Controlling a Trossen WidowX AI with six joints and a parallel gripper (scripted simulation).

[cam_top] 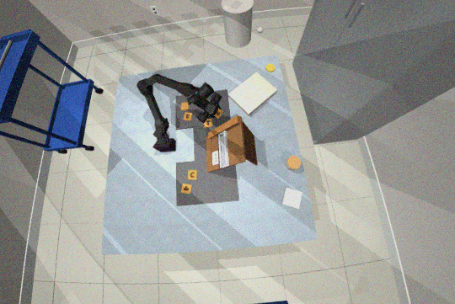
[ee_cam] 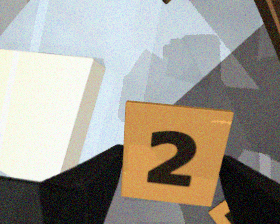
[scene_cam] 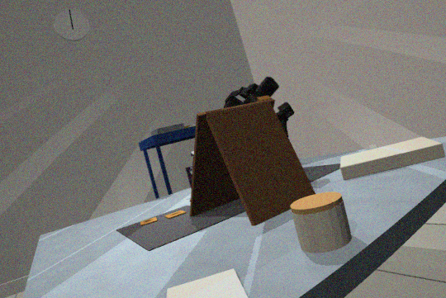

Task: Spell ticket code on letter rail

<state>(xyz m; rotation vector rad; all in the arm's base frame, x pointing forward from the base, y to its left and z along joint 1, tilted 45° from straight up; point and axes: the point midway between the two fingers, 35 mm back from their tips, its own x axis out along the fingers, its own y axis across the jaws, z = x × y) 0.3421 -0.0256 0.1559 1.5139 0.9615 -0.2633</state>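
The white ticket lies 25 cm to the right of my gripper tip, 7 cm behind it and 6 cm below it. Also, from my gripper tip: yellow disc 46 cm ahead, 34 cm to the left, 14 cm below; then cream slab 27 cm ahead, 16 cm to the left, 13 cm below; then tan-lidded jar 38 cm to the right, 37 cm ahead, 11 cm below.
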